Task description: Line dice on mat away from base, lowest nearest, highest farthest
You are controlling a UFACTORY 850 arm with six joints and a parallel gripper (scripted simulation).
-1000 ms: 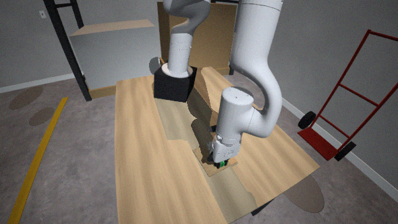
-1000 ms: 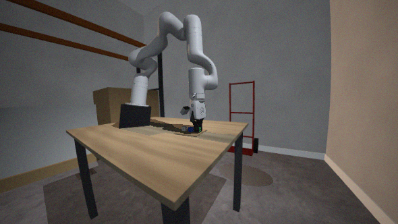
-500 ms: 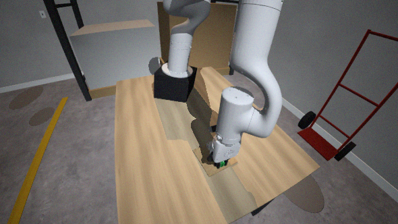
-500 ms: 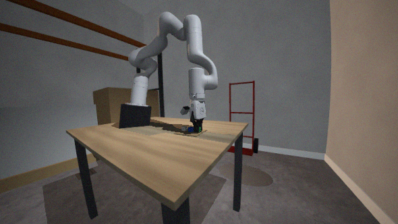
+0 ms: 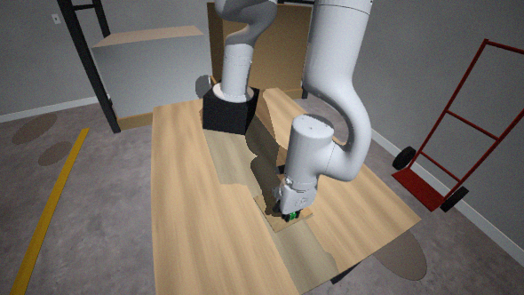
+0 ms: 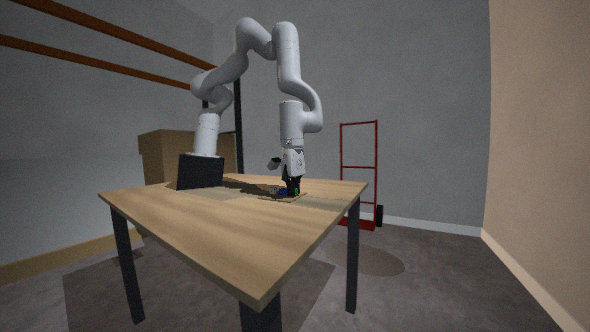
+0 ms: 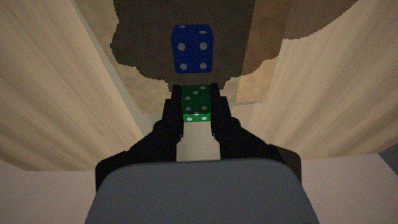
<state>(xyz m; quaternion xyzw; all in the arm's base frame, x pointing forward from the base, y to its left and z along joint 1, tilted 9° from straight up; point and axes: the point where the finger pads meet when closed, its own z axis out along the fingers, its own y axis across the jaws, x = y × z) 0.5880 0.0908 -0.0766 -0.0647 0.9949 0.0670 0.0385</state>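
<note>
My hand is 1 cm above the green die. From my hand the other things lie so: white die (10 cm behind, 1 cm to the right, 1 cm below); blue die (5 cm behind, 1 cm to the right, 1 cm below); tan mat (5 cm behind, 3 cm below, 1 cm to the right).
</note>
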